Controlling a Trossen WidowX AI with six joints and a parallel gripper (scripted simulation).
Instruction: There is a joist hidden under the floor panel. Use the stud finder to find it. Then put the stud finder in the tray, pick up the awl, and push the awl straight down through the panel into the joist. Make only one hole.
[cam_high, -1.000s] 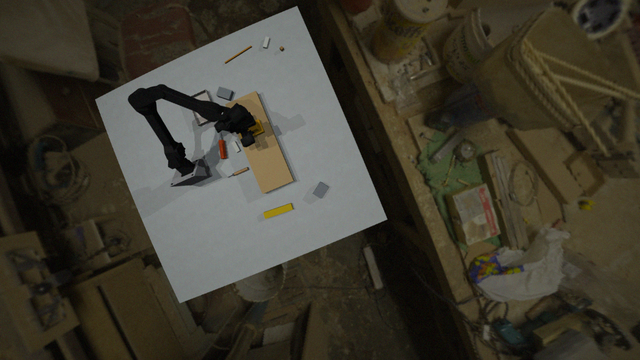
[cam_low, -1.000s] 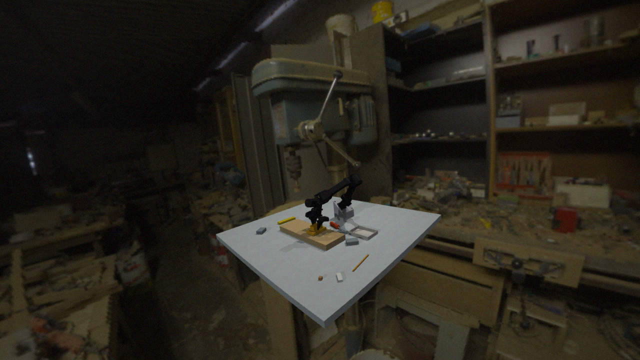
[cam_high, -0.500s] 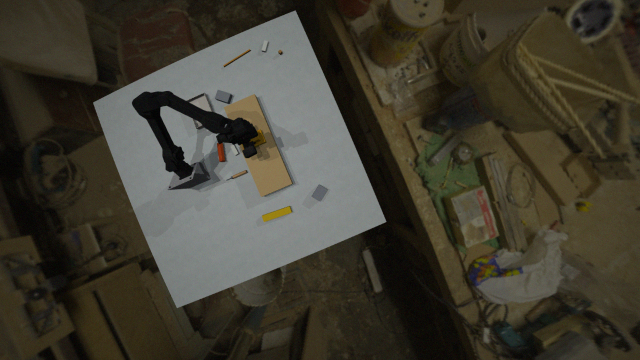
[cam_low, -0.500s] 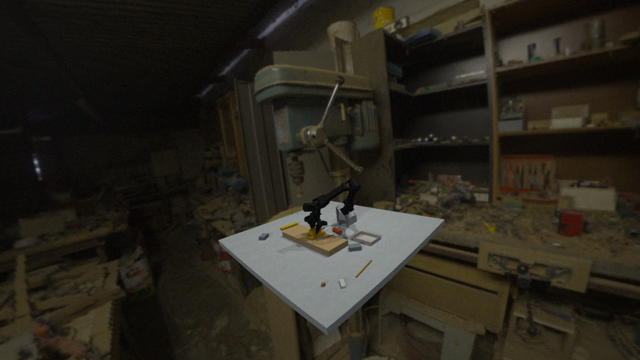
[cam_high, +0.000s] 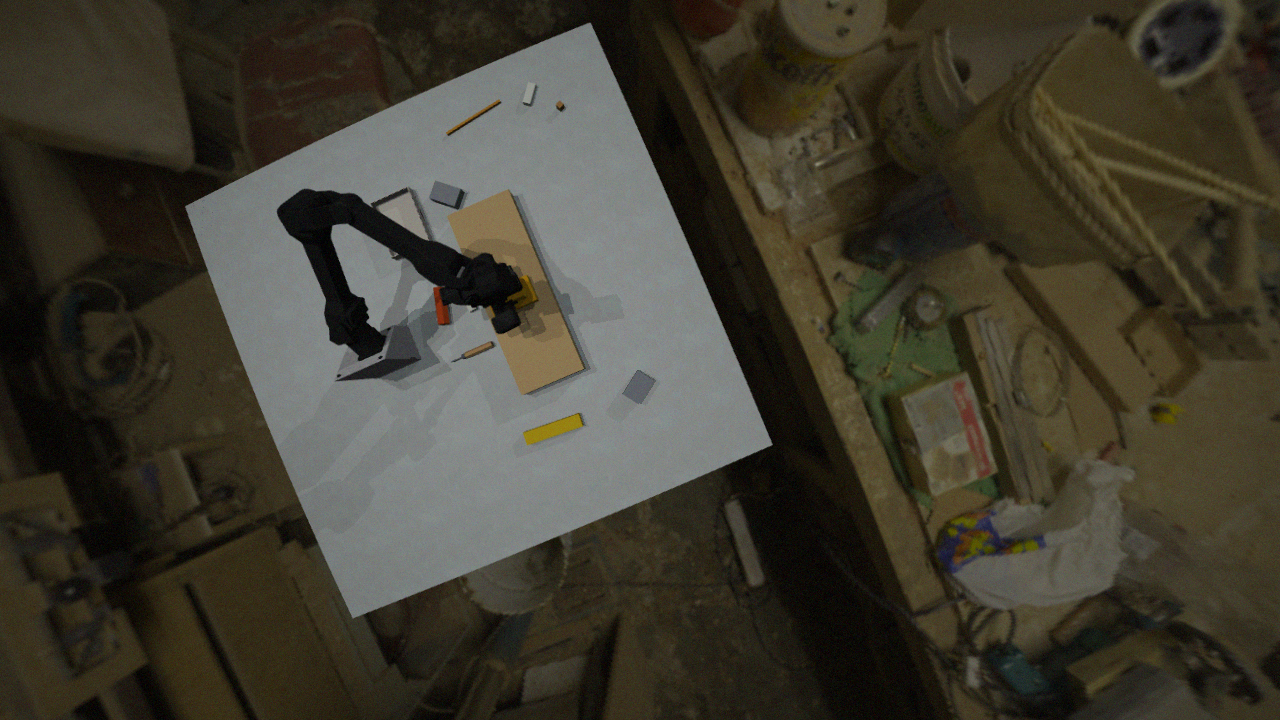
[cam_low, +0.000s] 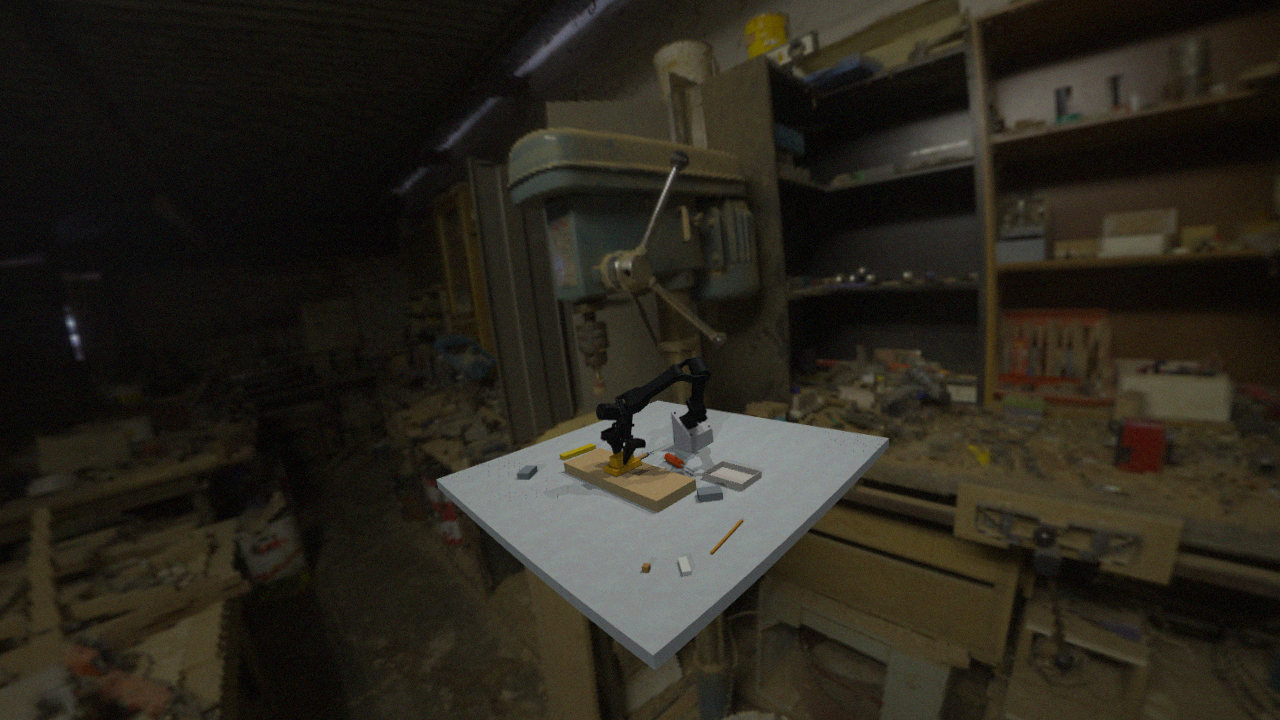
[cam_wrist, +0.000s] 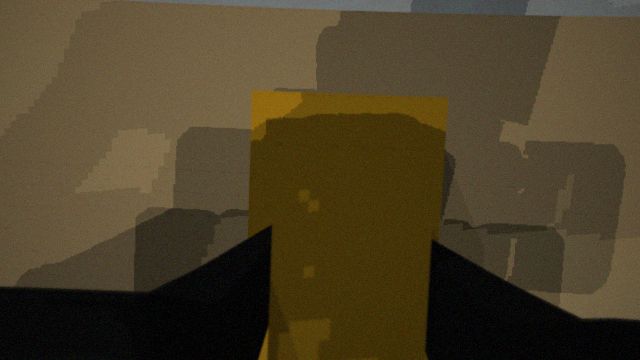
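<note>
Now: gripper tip 22 cm past the tray, 32 cm to the right of it and 5 cm above it. The rest, counted from my gripper tip: awl 19 cm behind, 9 cm to the right, 6 cm below; then yellow bar 5 cm behind, 36 cm to the right, 6 cm below; then stud finder 2 cm behind, 2 cm above.
</note>
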